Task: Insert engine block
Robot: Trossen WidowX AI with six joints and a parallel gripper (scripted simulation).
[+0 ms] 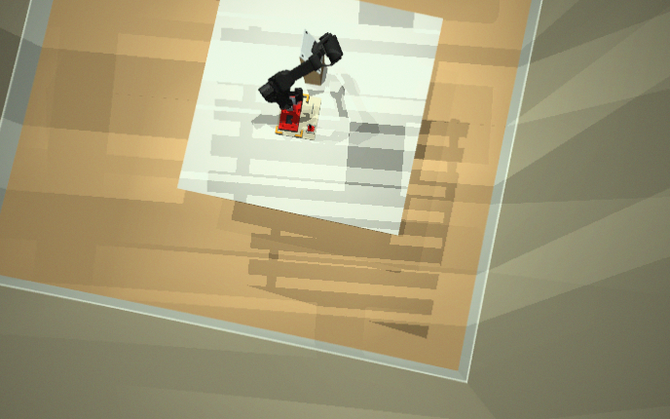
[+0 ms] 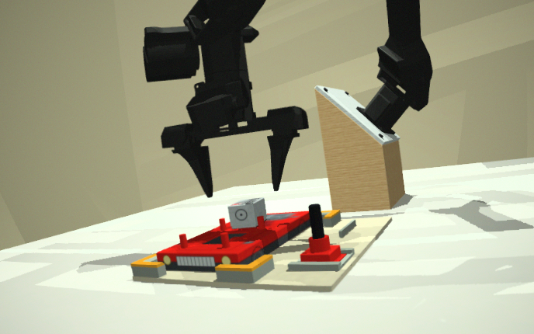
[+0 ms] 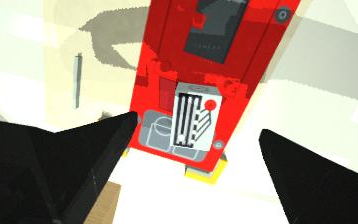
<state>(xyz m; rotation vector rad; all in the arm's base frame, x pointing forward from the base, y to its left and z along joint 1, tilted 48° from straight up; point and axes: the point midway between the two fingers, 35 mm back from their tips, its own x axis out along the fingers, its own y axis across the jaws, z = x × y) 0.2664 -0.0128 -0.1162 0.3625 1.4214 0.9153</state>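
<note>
Right now the grey engine block is 10 mm behind my gripper tip, 10 mm to the left of it and 30 mm below it.
</note>
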